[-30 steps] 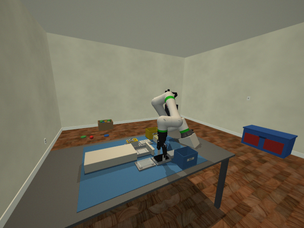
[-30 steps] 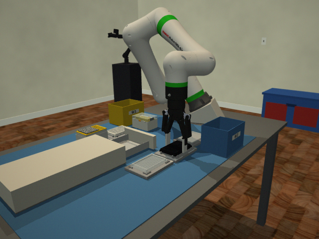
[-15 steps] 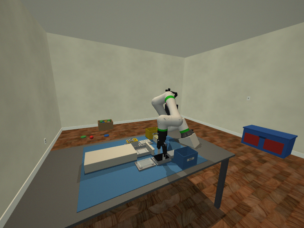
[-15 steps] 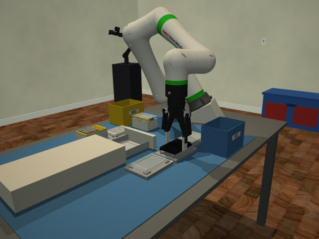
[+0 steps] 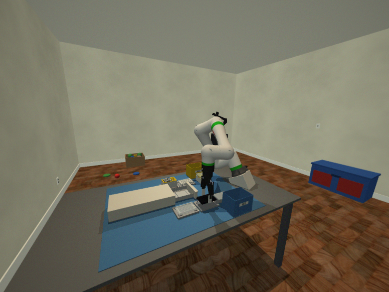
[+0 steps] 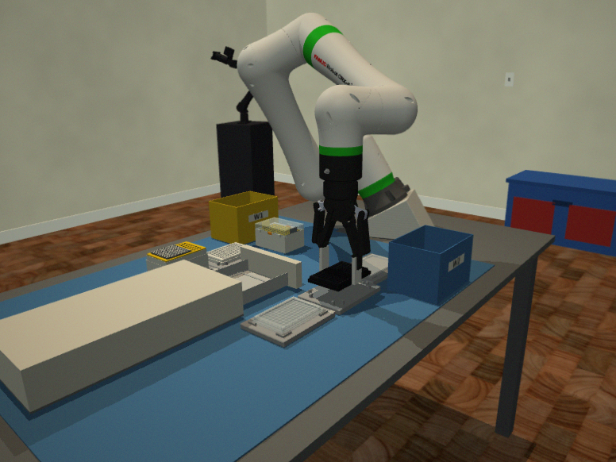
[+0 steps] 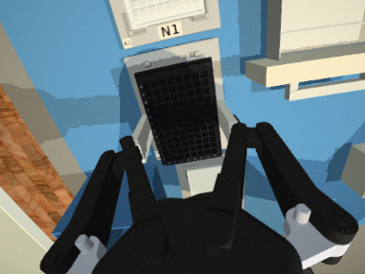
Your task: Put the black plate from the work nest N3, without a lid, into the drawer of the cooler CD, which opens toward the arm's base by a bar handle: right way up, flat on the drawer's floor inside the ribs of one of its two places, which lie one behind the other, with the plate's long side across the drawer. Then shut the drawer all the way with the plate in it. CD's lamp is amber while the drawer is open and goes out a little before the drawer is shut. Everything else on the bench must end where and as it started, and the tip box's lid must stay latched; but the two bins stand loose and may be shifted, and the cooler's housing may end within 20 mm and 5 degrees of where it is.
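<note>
My hand is 22 cm to the left of the drawer, 11 cm short of it and 5 cm above it. From my hand the other things lie so: black plate 2 cm below; then blue bin 17 cm to the left, 15 cm behind, 3 cm below; then pale lid 18 cm behind, 5 cm below, 1 cm to the left.
</note>
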